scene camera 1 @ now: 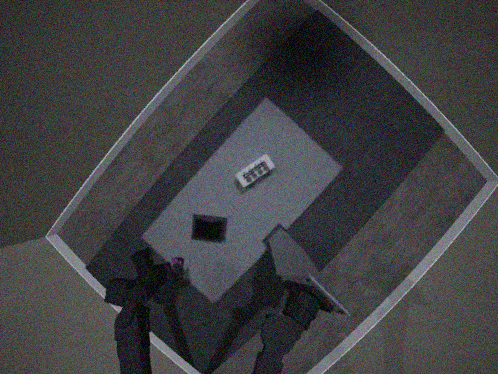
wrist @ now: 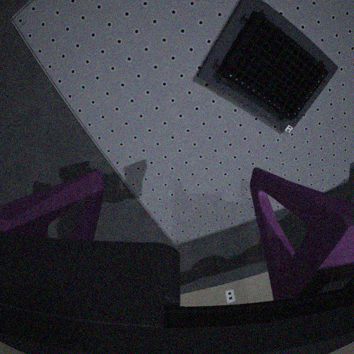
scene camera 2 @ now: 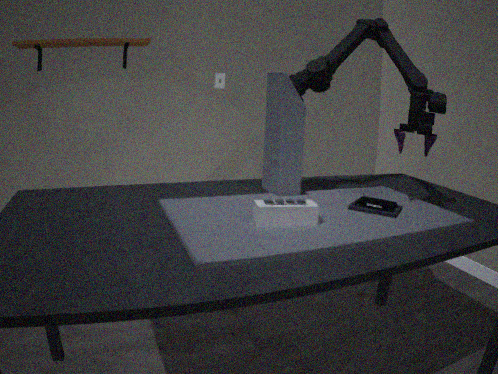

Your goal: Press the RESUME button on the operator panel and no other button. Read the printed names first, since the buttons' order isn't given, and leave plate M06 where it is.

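Places are measured from the arm's base along level axes (x ahead, y left, z up), in centimetres.
Where they show: gripper, fingertip midpoint: (scene camera 1: 172,262) (scene camera 2: 413,154); arm's base, link origin: (scene camera 1: 307,292) (scene camera 2: 287,90).
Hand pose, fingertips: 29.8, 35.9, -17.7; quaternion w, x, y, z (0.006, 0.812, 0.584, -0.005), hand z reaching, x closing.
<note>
Each offset is from my fingertips to the top centre of the thing, as dx, dy, dz. Level surfaces: height alone.
The operator panel @(+6.8, -48.1, -12.7) (scene camera 1: 269,161) (scene camera 2: 286,216) is a white box on the perforated board, with several dark buttons in a row on top. Dark printing shows beside them in scene camera 1, too small and blurred to read, so I cannot tell which button is RESUME. A black plate @(+0.3, -13.7, -15.7) (scene camera 1: 209,228) (scene camera 2: 375,204) (wrist: 272,65), apparently M06, lies in a dark grey holder, apart from the panel. My gripper (scene camera 2: 413,154) (wrist: 176,176) is open and empty, with purple fingers pointing down. It hangs high, on the plate's side of the board, away from the panel. The panel does not show in the wrist view.
The light perforated board @(dz -18.4) (scene camera 1: 305,155) (scene camera 2: 215,242) (wrist: 150,75) lies on the dark table @(dz -19.6) (scene camera 1: 360,100) (scene camera 2: 100,255). A tall grey column (scene camera 1: 295,255) (scene camera 2: 284,135) carries my arm and stands at the board's edge, behind the panel in scene camera 2. A wall shelf (scene camera 2: 81,43) hangs at the back left.
</note>
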